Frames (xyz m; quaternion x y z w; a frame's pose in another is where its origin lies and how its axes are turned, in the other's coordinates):
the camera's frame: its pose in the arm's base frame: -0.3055 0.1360 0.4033 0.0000 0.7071 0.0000 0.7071
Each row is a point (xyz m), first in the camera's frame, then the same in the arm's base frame.
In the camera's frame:
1: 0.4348 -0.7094 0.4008
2: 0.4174 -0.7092 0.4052
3: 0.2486 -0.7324 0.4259
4: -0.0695 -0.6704 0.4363
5: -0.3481 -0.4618 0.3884
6: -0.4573 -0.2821 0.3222
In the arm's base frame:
1: 0.0953 -0.5734 -0.0315
2: 0.0997 -0.5732 -0.0141
3: 0.1204 -0.5964 0.1547
4: 0.1308 -0.5344 0.4728
5: 0.0829 -0.3258 0.7514
6: 0.0167 -0.1461 0.8606

